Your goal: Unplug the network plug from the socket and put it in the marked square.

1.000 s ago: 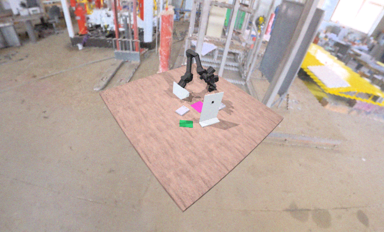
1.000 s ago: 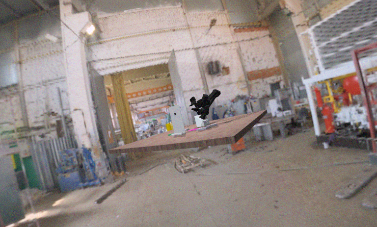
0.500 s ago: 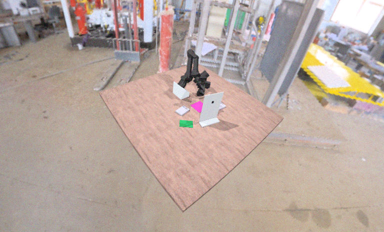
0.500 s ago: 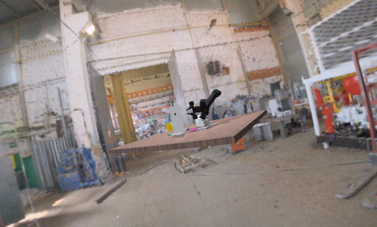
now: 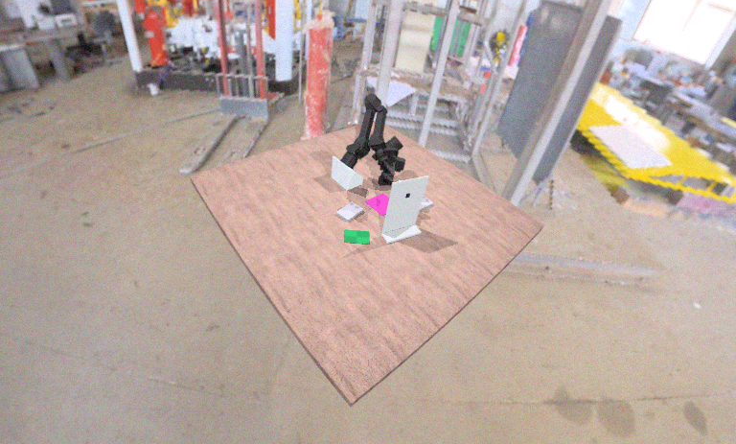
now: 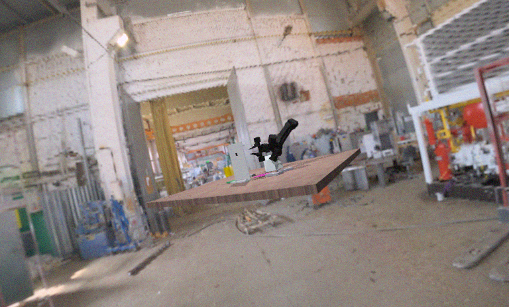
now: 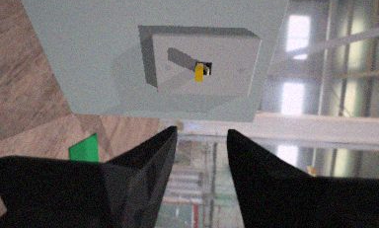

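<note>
Now: the yellow plug 10 cm ahead of my gripper tip and 4 cm to the right of it. The rest, counted from my gripper tip: green patch 2 cm ahead, 21 cm to the right, 19 cm below; then magenta marked square 5 cm behind, 4 cm to the left, 19 cm below; then light-grey panel 12 cm ahead, 5 cm to the right, 7 cm below.
</note>
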